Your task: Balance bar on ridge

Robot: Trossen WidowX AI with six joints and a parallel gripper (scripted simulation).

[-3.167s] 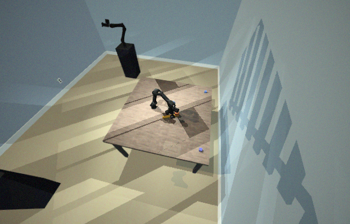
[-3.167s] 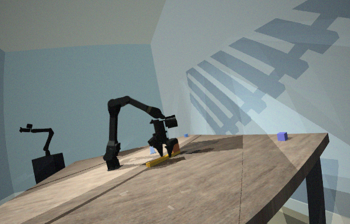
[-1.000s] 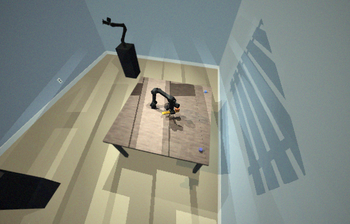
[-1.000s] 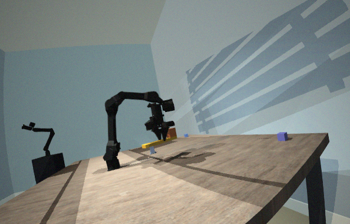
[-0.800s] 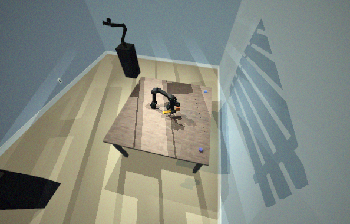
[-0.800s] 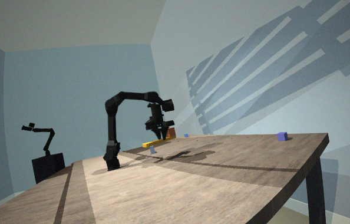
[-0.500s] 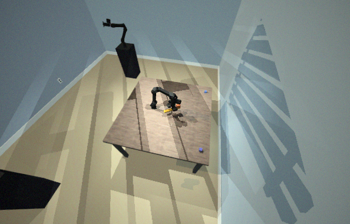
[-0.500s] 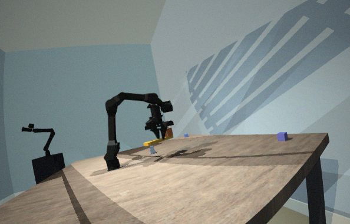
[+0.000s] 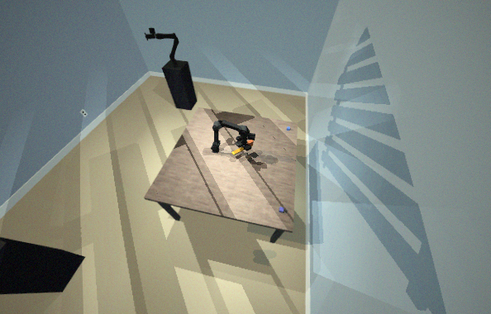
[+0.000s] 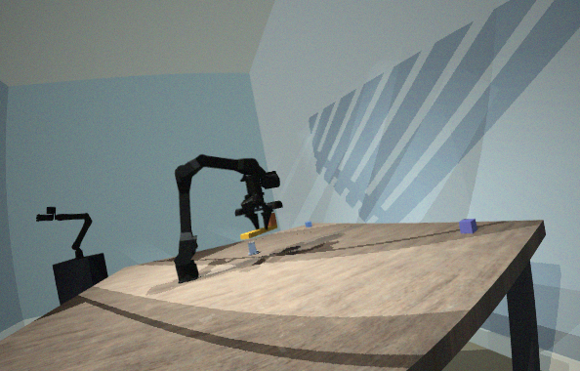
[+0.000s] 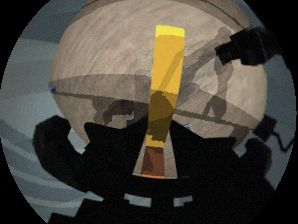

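My gripper tip is 3 cm past the grey-blue piece, 14 cm to the right of it and 10 cm above it. From my gripper tip the other things lie so: purple cube (44 cm ahead, 51 cm to the right, 9 cm below).
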